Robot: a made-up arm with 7 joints. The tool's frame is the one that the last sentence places. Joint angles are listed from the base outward.
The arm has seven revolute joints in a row. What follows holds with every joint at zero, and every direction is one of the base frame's.
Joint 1 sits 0.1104 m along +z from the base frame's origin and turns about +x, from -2.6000 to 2.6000 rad.
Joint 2 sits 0.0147 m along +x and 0.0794 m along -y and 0.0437 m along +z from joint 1 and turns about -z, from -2.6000 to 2.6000 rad.
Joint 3 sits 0.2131 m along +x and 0.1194 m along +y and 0.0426 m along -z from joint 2 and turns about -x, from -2.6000 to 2.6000 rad.
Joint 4 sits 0.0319 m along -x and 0.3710 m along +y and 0.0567 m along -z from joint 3 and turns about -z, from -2.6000 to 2.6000 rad.
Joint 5 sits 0.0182 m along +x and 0.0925 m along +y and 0.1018 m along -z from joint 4 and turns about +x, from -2.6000 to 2.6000 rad.
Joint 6 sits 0.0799 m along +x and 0.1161 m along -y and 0.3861 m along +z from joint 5 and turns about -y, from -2.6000 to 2.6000 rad.
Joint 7 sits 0.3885 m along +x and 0.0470 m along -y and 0.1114 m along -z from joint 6 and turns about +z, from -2.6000 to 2.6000 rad.
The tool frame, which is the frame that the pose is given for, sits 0.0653 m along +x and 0.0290 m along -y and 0.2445 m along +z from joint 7; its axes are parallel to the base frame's.
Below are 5 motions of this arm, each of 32 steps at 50 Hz.
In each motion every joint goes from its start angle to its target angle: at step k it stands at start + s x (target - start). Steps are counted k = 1, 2, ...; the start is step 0. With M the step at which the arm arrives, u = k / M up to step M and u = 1 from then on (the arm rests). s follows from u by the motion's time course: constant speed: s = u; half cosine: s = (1 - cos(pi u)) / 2; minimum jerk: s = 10 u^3 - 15 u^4 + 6 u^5.
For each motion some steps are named. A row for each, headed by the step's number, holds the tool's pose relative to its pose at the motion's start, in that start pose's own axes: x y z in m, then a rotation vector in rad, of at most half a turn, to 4 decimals.
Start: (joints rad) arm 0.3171 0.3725 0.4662 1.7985 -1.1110 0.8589 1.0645
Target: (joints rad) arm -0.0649 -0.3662 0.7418 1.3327 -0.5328 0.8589 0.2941
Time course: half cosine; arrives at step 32
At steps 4, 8, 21, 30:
4: -0.0459 0.0053 0.0267 -0.0244 -0.0479 -0.0623
8: -0.1808 0.0342 0.0907 -0.0873 -0.1895 -0.2355
21: -0.8503 0.4442 0.0679 -0.2465 -1.0955 -0.9945
30: -1.0197 0.6537 -0.1220 -0.2091 -1.5494 -1.1645

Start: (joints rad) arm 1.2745 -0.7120 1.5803 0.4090 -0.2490 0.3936 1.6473
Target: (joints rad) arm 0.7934 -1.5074 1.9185 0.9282 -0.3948 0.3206 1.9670
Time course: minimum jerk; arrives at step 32
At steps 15, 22, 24, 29, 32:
15: 0.0321 0.2724 0.1759 -0.3482 0.2486 -0.0118
22: 0.0038 0.5386 0.2525 -0.6265 0.3603 -0.0886
24: -0.0097 0.5932 0.2593 -0.6791 0.3691 -0.1097
29: -0.0306 0.6614 0.2636 -0.7433 0.3730 -0.1382
32: -0.0323 0.6665 0.2637 -0.7480 0.3729 -0.1403

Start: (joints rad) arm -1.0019 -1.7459 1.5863 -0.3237 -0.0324 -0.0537 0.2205
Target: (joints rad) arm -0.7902 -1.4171 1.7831 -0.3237 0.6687 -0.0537 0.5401
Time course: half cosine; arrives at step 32
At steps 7, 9, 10, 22, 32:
7: 0.0146 -0.0543 -0.0551 0.0765 0.0268 0.0168
9: 0.0210 -0.0869 -0.0901 0.1241 0.0408 0.0257
10: 0.0238 -0.1051 -0.1104 0.1513 0.0481 0.0302
22: -0.0038 -0.3313 -0.4214 0.5459 0.0867 0.0563
32: -0.0486 -0.3989 -0.5529 0.7037 0.0680 0.0460

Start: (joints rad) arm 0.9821 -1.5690 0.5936 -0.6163 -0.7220 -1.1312 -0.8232
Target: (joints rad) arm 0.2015 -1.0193 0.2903 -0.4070 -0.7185 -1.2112 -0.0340
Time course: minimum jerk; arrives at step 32
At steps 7, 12, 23, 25, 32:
7: 0.0164 0.0251 -0.0101 -0.0304 0.0426 0.1171
12: 0.0519 0.1057 -0.0481 -0.1170 0.1730 0.4264
23: 0.0588 0.3659 -0.2556 -0.3661 0.6829 1.1707
25: 0.0513 0.3914 -0.2876 -0.3911 0.7535 1.2351
32: 0.0416 0.4178 -0.3250 -0.4176 0.8353 1.3012

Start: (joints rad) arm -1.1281 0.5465 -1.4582 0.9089 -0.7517 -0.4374 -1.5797
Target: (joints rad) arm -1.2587 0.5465 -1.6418 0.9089 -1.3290 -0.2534 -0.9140
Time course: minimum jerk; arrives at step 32
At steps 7, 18, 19, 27, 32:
7: -0.0137 -0.0046 0.0135 0.0136 -0.0380 0.0383
18: -0.1405 -0.0378 0.0960 0.0607 -0.3424 0.3329
19: -0.1559 -0.0412 0.1023 0.0598 -0.3756 0.3639
27: -0.2448 -0.0591 0.1263 0.0354 -0.5575 0.5294
32: -0.2542 -0.0608 0.1278 0.0311 -0.5759 0.5459

